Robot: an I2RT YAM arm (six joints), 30 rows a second.
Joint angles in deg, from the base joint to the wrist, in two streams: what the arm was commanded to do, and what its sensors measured. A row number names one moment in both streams.
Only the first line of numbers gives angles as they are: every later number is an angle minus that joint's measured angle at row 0.
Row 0, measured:
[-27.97 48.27 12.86 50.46 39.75 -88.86]
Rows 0 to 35, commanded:
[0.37 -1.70 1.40 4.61 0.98 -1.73]
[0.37 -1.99 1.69 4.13 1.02 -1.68]
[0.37 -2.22 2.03 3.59 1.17 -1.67]
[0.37 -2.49 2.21 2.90 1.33 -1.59]
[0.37 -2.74 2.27 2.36 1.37 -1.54]
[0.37 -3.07 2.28 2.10 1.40 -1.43]
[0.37 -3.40 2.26 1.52 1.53 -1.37]
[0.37 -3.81 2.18 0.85 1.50 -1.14]
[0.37 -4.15 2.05 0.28 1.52 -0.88]
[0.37 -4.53 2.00 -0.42 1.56 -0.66]
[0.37 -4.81 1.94 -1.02 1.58 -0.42]
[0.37 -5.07 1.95 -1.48 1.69 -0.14]
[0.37 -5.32 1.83 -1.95 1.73 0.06]
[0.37 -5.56 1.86 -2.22 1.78 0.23]
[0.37 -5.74 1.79 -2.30 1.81 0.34]
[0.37 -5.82 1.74 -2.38 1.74 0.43]
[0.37 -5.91 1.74 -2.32 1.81 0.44]
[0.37 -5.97 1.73 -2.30 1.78 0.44]
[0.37 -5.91 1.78 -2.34 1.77 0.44]
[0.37 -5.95 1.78 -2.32 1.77 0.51]
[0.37 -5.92 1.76 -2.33 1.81 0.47]
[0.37 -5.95 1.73 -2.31 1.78 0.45]
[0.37 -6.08 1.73 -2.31 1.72 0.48]
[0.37 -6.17 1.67 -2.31 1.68 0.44]
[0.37 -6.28 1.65 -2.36 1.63 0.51]
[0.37 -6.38 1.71 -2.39 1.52 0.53]
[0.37 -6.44 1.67 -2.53 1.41 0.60]
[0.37 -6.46 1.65 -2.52 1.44 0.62]
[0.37 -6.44 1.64 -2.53 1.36 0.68]
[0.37 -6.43 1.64 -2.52 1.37 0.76]
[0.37 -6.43 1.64 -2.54 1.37 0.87]
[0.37 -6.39 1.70 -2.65 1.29 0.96]
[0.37 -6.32 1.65 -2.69 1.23 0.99]
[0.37 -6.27 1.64 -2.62 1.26 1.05]
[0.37 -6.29 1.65 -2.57 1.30 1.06]
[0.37 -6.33 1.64 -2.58 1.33 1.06]
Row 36, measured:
[0.07 -5.66 0.02 -4.75 1.02 0.37]
